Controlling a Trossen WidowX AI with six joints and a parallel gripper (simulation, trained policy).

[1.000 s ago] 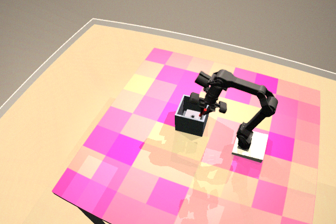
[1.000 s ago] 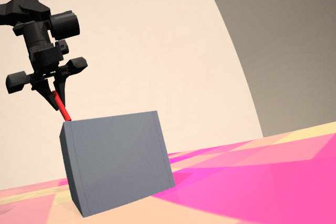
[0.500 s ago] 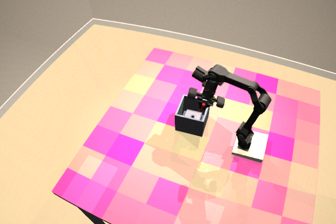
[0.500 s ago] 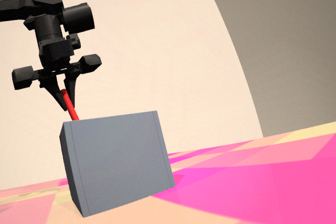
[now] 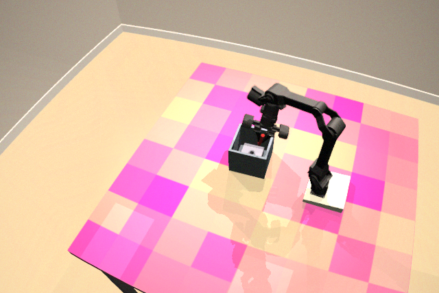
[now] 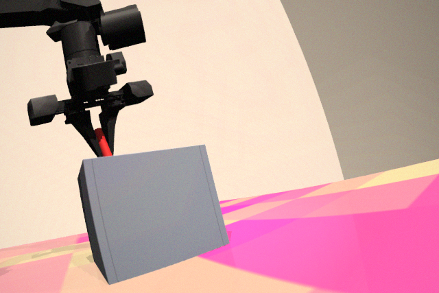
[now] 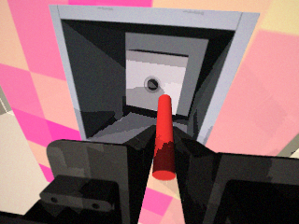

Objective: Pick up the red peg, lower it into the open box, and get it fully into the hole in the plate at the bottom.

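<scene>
My gripper tip is 40 mm short of the plate and 110 mm above it. Also, from my gripper tip: red peg (10 mm to the right).
</scene>
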